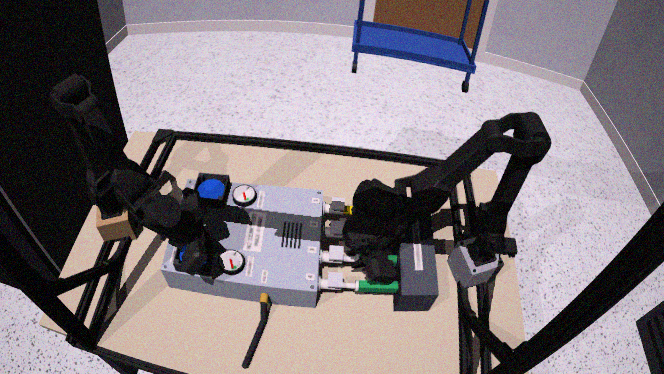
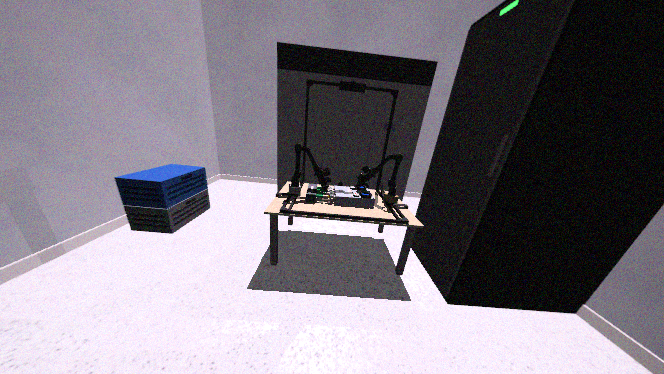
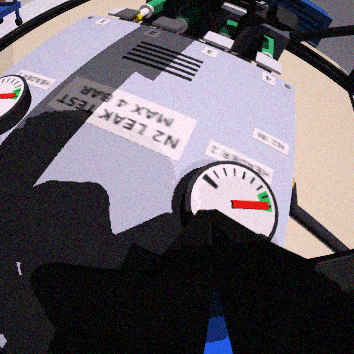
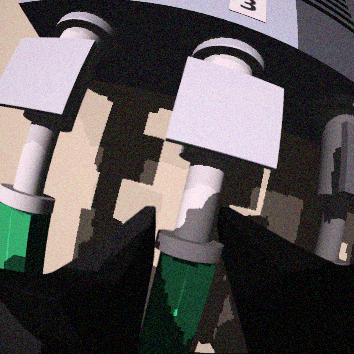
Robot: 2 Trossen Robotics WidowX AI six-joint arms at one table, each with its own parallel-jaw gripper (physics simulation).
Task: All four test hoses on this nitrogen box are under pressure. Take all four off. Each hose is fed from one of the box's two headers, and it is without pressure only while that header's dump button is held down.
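Places are measured from the left arm's base along level axes (x ahead, y left, z up), in millimetres.
Pixels of known places: left gripper, fingertip midpoint: [image 1: 222,249] [image 2: 355,186] [image 3: 206,218]; right gripper, fingertip midpoint: [image 1: 351,262] [image 2: 327,191] [image 4: 186,216]; left arm's base, link origin: [image 1: 111,208] [image 2: 391,194]; right arm's base, link origin: [image 1: 481,253] [image 2: 294,185].
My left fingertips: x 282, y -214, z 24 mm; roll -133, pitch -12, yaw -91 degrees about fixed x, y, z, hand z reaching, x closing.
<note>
Ahead of a thing's pixels: the offset from my left fingertips to its top centre. "*": to the spot under its first point.
The grey nitrogen box [image 1: 267,245] [image 3: 211,105] [image 2: 353,200] has four hose couplings on its right side. My left gripper [image 1: 189,256] [image 3: 206,218] is shut and empty over the header 2 dump button {* dx -53, dy -6, dz -12 mm} [image 3: 215,330]. The header 2 gauge {* dx +16, dy -26, dz -13 mm} [image 1: 232,261] [image 3: 233,200] needle points at its green mark. The header 1 button {dx +8, dy +186, dz -12 mm} [image 1: 211,189] is uncovered. My right gripper [image 1: 375,264] [image 4: 186,216] is shut on the green hose at port 3 {* dx +297, dy -77, dz -43 mm} [image 4: 179,291]. That hose's white stem {dx +258, dy -60, dz -46 mm} [image 4: 200,193] still reaches into its coupling {dx +240, dy -52, dz -31 mm} [image 1: 336,254] [image 4: 225,112]. The port 4 green hose {* dx +292, dy -156, dz -43 mm} [image 1: 376,286] [image 4: 10,235] and the yellow port 1 hose {* dx +312, dy +61, dz -45 mm} [image 1: 347,210] are plugged in.
The hoses run into a dark grey block {* dx +383, dy -168, dz -28 mm} [image 1: 417,274] right of the box. A black supply hose {* dx +19, dy -172, dz -94 mm} [image 1: 256,334] with a yellow fitting leaves the box's front. A black frame rail [image 1: 312,146] borders the table. A blue cart [image 1: 412,41] stands on the floor behind.
</note>
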